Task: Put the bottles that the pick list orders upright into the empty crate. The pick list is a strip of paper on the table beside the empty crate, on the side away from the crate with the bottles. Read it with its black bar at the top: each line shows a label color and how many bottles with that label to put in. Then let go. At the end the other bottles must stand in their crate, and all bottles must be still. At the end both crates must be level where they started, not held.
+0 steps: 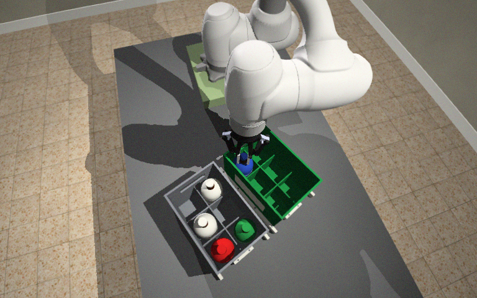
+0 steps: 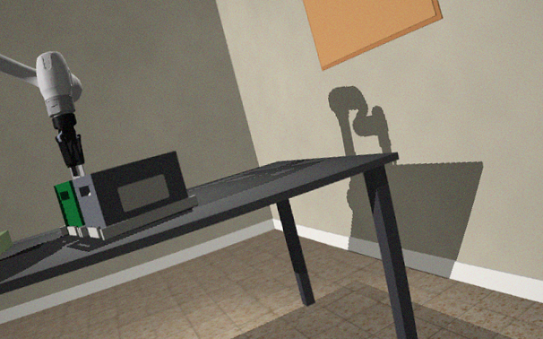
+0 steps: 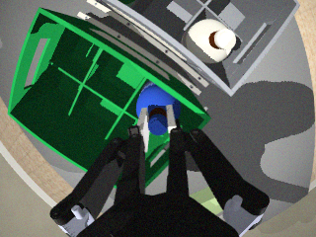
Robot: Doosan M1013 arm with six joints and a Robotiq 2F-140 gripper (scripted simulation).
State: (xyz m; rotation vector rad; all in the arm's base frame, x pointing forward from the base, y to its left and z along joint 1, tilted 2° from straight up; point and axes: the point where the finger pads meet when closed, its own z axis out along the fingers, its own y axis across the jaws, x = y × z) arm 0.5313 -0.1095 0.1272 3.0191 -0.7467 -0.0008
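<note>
The blue bottle is 8 cm below my hand. The rest, counted from my hand: green bottle 20 cm ahead, 7 cm to the right, 10 cm below; then grey crate 13 cm ahead, 14 cm to the right, 10 cm below; then green crate 6 cm ahead, 7 cm to the left, 10 cm below.
</note>
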